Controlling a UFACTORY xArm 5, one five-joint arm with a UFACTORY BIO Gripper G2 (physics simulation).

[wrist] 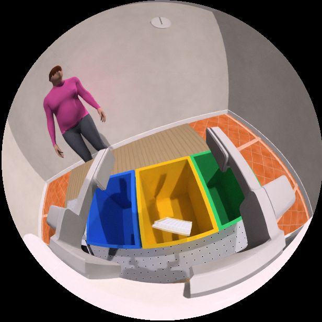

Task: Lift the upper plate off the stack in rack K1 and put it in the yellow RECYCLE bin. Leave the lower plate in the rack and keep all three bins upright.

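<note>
A white plate lies inside the yellow bin, toward its near side and slightly slanted. My gripper is open, with nothing between its fingers. It is above the bins, its left finger over the blue bin side and its right finger over the green bin side. The blue bin stands to the left of the yellow one and the green bin to the right. All three stand upright, side by side. Rack K1 and the lower plate do not show in the wrist view.
A perforated grey deck lies at the near side of the bins. A person in a pink top stands behind at the left. Wooden planks and orange tiles show on the floor beyond, with walls behind.
</note>
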